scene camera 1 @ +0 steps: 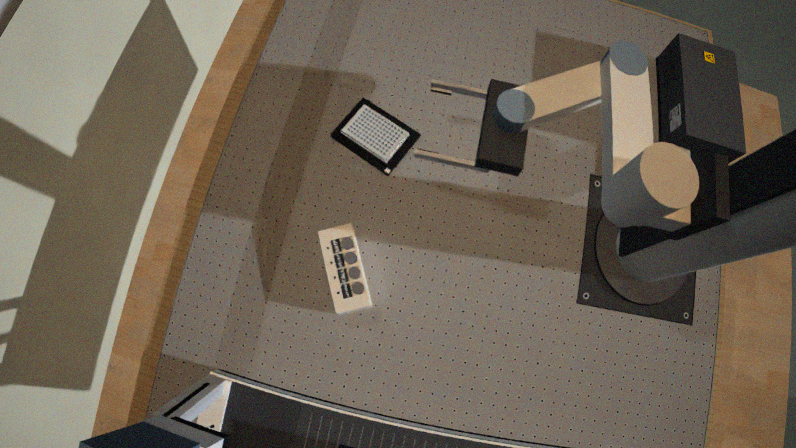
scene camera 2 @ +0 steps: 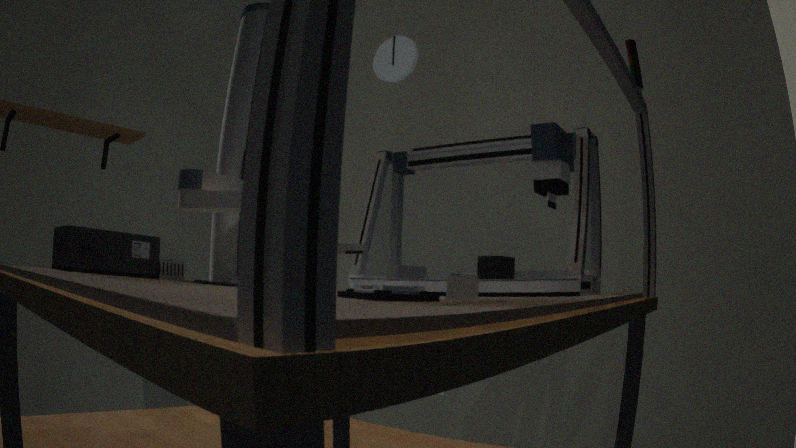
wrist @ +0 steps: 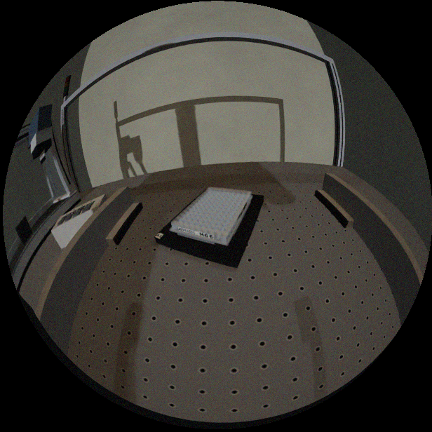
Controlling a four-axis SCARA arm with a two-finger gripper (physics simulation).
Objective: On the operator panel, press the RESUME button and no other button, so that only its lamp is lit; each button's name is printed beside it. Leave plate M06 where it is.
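Places are measured from the arm's base along level axes (x left, y up, z ahead), in metres.
Where they show: gripper, fingertip midpoint: (scene camera 1: 423, 116) (scene camera 2: 339, 245); arm's base, link origin: (scene camera 1: 640, 250).
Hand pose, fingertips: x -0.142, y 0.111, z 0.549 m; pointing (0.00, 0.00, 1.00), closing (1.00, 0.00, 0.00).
Observation:
Each offset is from my fingertips to the top centre of the thing. "spot": to the spot under its first point.
The operator panel {dx +0.326, dy -0.043, dz +0.087 m} (scene camera 1: 353, 303) (scene camera 2: 462, 288) (wrist: 75, 229) is a pale block with a row of round grey buttons {dx +0.331, dy -0.043, dz +0.064 m} (scene camera 1: 354, 272) in scene camera 1. Their printed names are too small to read; the small lamp dots beside them look dark. Plate M06 {dx +0.018, dy -0.072, dz +0.102 m} (scene camera 1: 374, 133) (wrist: 212, 212) is white with many wells and sits in a black holder {spot: dx +0.076, dy -0.098, dz +0.123 m} (scene camera 1: 359, 157) (wrist: 200, 254), above the panel in scene camera 1. My gripper (scene camera 1: 424, 119) (wrist: 229, 185) is open and empty, right of the plate in scene camera 1, its fingers pointing towards it. In scene camera 2 a post hides most of the gripper.
A gantry machine (scene camera 1: 311, 396) (scene camera 2: 473, 158) stands beyond the panel, at the bottom of scene camera 1. A dark box {spot: dx -0.230, dy +0.017, dz -0.628 m} (scene camera 1: 699, 94) (scene camera 2: 105, 250) stands near the arm's base plate (scene camera 1: 590, 289). A thick upright post {spot: dx -0.582, dy -0.016, dz +0.495 m} (scene camera 2: 289, 166) rises at the near table corner in scene camera 2.

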